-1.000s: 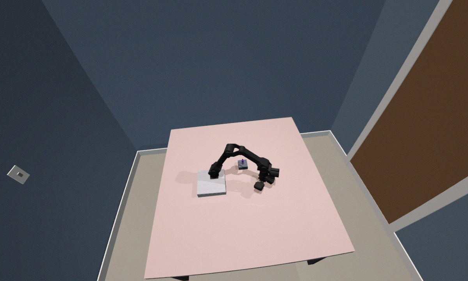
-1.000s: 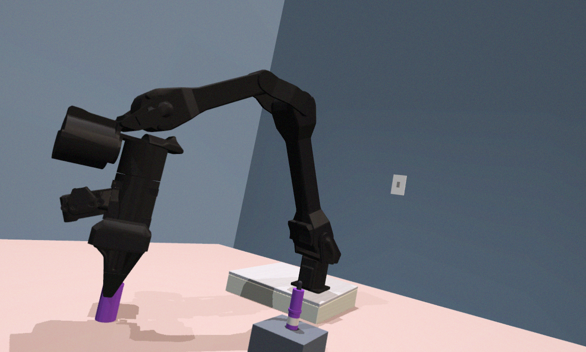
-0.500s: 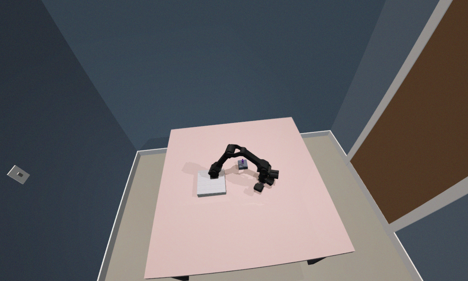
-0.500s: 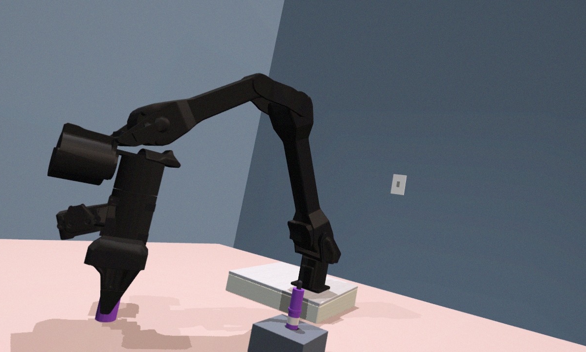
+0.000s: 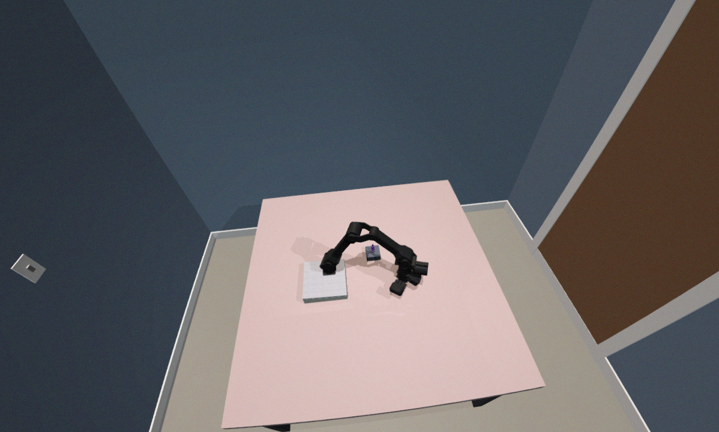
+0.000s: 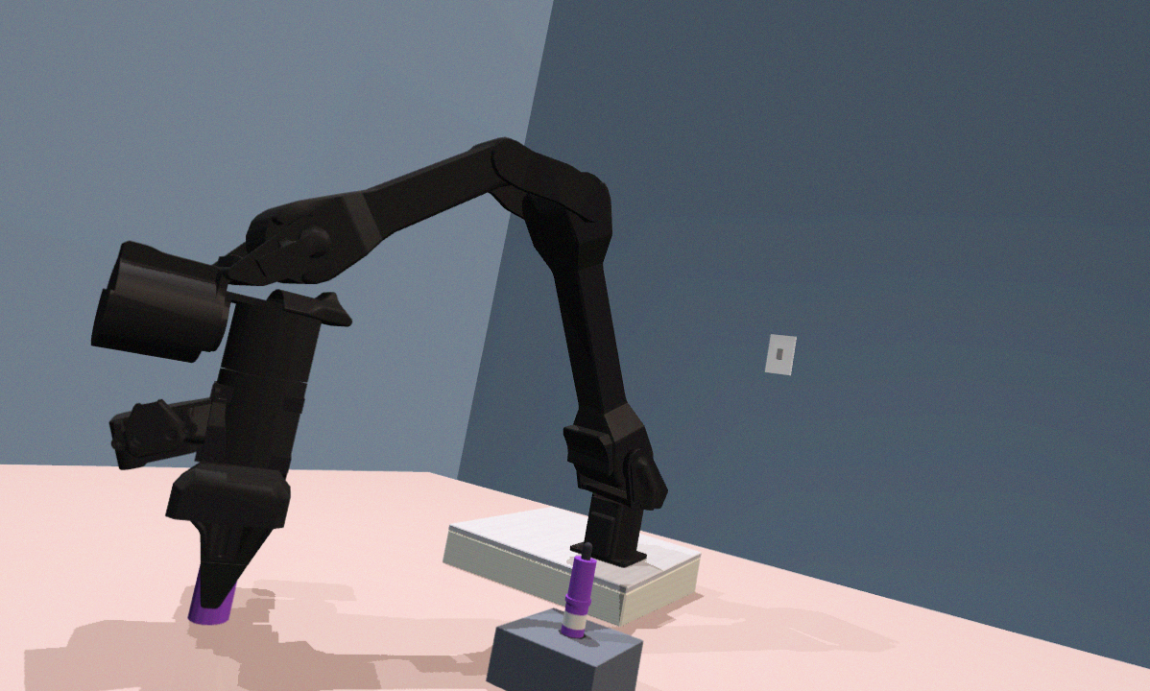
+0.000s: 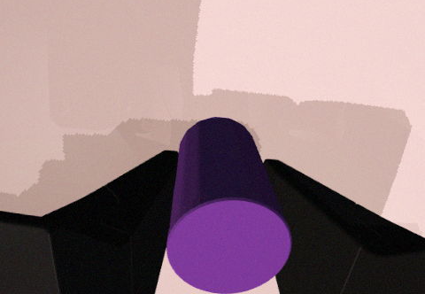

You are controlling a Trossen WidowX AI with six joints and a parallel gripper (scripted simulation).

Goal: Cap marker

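My gripper tip is 12 cm past the purple marker, 22 cm to the right of it and 6 cm below it. The rest, counted from my gripper tip: purple cap 1 cm above; grey holder block 12 cm behind, 22 cm to the left, 1 cm above.
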